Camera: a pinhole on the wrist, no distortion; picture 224 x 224 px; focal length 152.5 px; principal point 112.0 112.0 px. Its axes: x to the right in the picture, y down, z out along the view. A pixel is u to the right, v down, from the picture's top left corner.
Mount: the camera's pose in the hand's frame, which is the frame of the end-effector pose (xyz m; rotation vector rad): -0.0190 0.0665 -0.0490 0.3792 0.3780 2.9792
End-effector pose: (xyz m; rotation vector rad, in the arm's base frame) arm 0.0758 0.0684 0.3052 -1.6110 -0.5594 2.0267
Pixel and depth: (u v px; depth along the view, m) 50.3 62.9 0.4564
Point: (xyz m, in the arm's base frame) -0.3030 0.0098 -0.0231
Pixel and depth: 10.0 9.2 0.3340
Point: -0.1697 -0.0138 -0.0885
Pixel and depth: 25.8 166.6 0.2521
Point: -0.1323 0.1582 0.1974
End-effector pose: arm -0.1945 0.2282 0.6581 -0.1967 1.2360 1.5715
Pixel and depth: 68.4 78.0 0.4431
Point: -0.3428 0.6383 0.7933
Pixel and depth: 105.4 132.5 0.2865
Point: -0.1938 0.4545 0.7726
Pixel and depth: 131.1 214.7 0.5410
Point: 0.1679 0.6678 0.8052
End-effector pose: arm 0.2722 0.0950 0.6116 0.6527 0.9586 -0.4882
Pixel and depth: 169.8 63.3 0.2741
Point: 0.5219 0.1151 0.7990
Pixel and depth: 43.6 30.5 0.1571
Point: 0.4666 0.1667 0.6031
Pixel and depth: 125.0 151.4 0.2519
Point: 0.4466 -0.0068 0.6987
